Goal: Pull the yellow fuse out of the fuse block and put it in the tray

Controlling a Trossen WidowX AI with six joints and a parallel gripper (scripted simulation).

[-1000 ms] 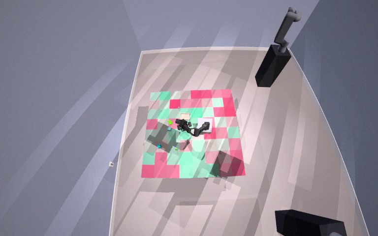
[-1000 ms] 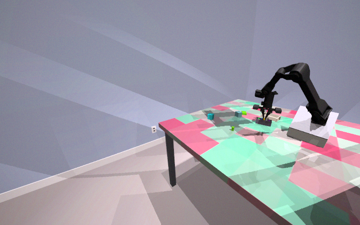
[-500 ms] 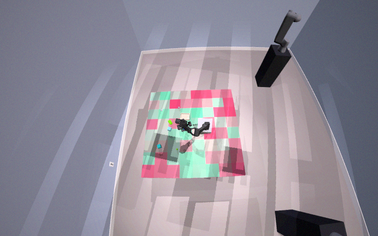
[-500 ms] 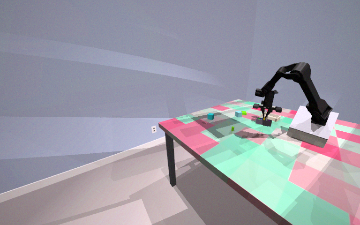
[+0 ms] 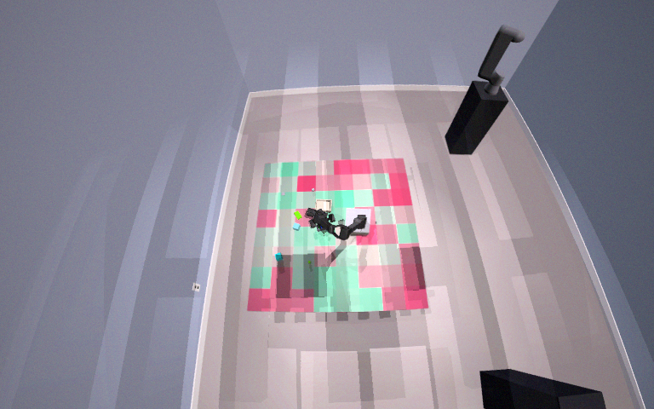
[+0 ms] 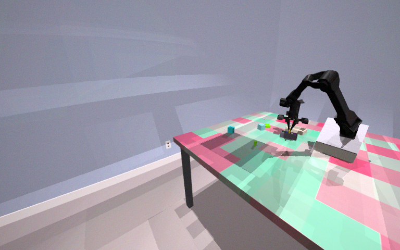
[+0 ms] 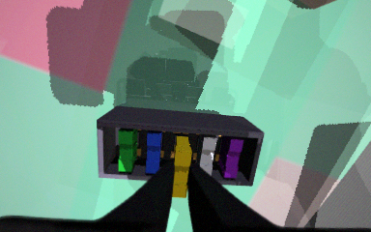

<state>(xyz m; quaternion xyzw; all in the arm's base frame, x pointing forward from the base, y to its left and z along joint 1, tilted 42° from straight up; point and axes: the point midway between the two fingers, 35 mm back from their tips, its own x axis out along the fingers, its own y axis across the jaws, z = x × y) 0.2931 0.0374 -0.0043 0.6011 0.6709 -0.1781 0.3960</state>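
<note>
Right now the beige tray is 19 cm to the right of my gripper tip, 5 cm below it and 1 cm ahead of it. Round my gripper tip: yellow fuse 1 cm below; green block 22 cm ahead, 10 cm to the right, 5 cm below; light blue cube 21 cm ahead, 4 cm below, 1 cm to the left.
</note>
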